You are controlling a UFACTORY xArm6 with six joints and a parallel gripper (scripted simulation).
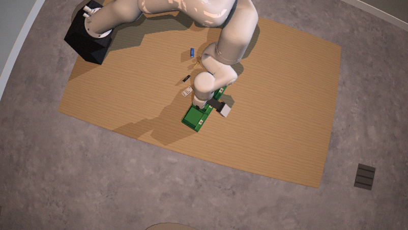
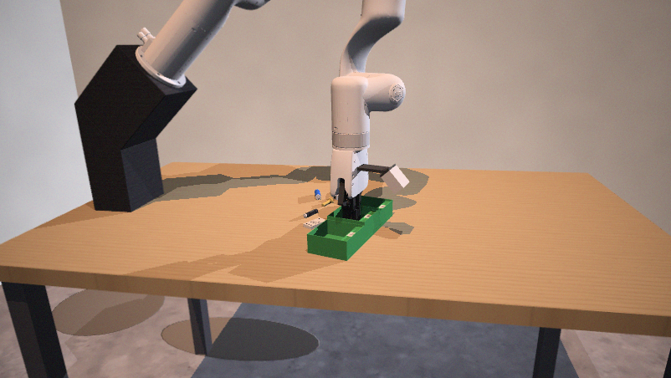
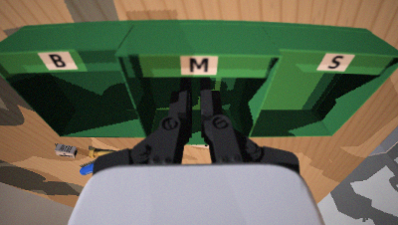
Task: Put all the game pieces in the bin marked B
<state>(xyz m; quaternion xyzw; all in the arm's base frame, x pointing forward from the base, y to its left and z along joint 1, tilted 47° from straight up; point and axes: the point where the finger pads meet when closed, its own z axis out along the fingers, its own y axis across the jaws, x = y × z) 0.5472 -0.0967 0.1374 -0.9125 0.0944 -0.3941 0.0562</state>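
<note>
Right now my hand is 1 cm short of the green three-compartment bin and 1 cm above it. The rest, counted from my hand: black cylinder: 12 cm behind, 8 cm to the left, 3 cm below; white domino: 9 cm behind, 3 cm below, 2 cm to the left; brass bolt: 16 cm to the left, 9 cm behind, 3 cm below.
</note>
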